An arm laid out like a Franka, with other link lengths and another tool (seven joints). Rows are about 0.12 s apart.
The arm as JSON. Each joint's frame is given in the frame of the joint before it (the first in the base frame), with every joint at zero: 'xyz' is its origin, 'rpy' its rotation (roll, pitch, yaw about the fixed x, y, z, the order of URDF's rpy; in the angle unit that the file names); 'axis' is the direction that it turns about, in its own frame. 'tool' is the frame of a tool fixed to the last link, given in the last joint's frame.
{
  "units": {
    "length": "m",
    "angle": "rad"
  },
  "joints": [
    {
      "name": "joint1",
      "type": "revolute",
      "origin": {
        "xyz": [
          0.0,
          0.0,
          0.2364
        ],
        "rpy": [
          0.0,
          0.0,
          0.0
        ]
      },
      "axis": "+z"
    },
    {
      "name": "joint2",
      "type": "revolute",
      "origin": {
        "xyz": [
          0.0,
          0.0,
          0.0
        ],
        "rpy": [
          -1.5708,
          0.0,
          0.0
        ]
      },
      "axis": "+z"
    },
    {
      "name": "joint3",
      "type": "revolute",
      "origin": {
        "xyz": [
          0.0,
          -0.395,
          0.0
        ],
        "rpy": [
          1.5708,
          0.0,
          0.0
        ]
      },
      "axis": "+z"
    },
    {
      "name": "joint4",
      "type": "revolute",
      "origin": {
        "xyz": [
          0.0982,
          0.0,
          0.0
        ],
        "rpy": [
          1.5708,
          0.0,
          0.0
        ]
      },
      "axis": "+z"
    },
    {
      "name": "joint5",
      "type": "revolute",
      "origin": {
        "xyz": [
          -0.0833,
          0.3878,
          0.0
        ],
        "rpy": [
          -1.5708,
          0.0,
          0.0
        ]
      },
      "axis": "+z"
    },
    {
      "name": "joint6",
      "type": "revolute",
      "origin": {
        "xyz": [
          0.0,
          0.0,
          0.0
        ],
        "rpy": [
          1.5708,
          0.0,
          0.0
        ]
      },
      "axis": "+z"
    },
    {
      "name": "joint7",
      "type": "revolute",
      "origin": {
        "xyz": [
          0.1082,
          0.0,
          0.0
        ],
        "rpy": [
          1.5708,
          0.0,
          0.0
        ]
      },
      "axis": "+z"
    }
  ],
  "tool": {
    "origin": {
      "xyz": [
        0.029,
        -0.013,
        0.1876
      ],
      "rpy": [
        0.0,
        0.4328,
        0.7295
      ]
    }
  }
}
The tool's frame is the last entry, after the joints.
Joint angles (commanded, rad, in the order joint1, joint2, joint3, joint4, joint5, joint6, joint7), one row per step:
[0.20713, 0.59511, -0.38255, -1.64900, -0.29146, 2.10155, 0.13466]
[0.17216, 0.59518, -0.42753, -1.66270, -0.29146, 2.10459, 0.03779]
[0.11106, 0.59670, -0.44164, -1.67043, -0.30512, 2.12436, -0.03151]
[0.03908, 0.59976, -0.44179, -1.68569, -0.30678, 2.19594, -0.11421]
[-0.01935, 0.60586, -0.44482, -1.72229, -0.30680, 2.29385, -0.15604]
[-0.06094, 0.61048, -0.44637, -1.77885, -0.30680, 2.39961, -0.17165]
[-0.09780, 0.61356, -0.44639, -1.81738, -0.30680, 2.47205, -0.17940]
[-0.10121, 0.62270, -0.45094, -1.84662, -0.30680, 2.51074, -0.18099]
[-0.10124, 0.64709, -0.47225, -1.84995, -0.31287, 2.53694, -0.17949]
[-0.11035, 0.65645, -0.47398, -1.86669, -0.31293, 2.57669, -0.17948]
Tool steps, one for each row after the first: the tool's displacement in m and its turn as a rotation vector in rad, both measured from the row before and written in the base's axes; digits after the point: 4 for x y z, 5 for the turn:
[-0.0161, -0.0544, 0.0000, -0.00762, 0.04803, 0.01196]
[-0.0147, -0.0532, -0.0008, -0.00424, 0.02508, 0.00320]
[-0.0106, -0.0482, -0.0033, 0.01246, -0.00893, 0.03081]
[-0.0135, -0.0394, -0.0112, 0.00482, -0.02853, 0.01204]
[-0.0163, -0.0249, -0.0177, 0.00610, -0.03120, 0.00480]
[-0.0150, -0.0211, -0.0115, 0.00376, -0.02357, -0.00746]
[-0.0085, -0.0020, -0.0143, 0.00365, 0.00128, 0.00386]
[-0.0064, -0.0122, -0.0116, -0.01687, 0.00774, -0.00336]
[-0.0049, -0.0047, -0.0088, -0.00031, -0.01099, 0.00283]

